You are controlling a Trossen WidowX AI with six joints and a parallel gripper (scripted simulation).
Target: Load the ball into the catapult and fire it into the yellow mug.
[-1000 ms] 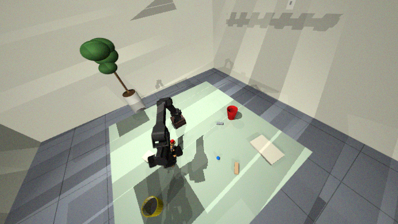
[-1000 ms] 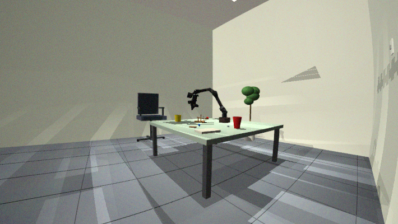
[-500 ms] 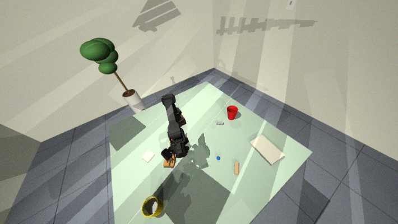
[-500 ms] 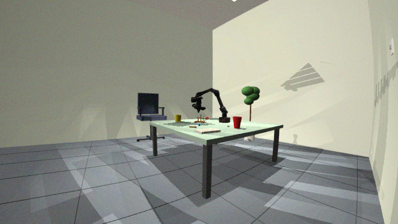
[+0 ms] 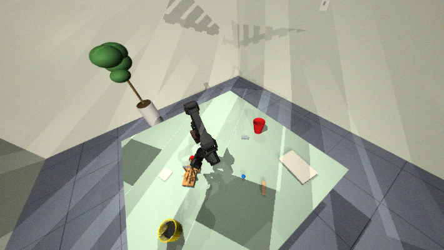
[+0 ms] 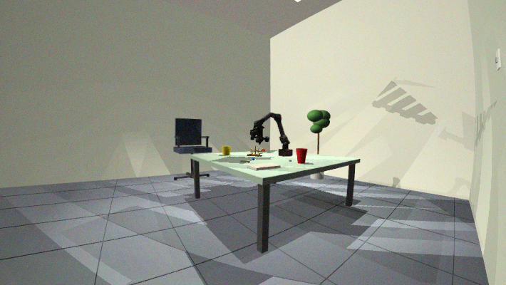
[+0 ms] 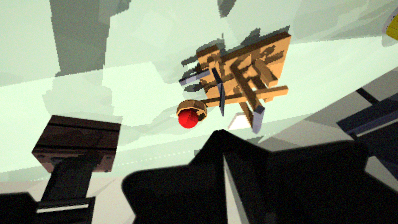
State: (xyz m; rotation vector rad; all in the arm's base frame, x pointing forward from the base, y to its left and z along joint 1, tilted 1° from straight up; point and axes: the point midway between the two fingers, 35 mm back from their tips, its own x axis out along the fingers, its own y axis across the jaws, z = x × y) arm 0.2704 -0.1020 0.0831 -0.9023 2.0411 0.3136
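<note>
My gripper tip is now 7 cm past the red ball, 7 cm above it and 2 cm to the left of it. From my gripper tip the other things lie so: blue ball 23 cm ahead, 22 cm to the left, 11 cm below; white card 24 cm to the right, 12 cm below, 9 cm behind; orange catapult 8 cm below, 5 cm to the right, 1 cm behind.
</note>
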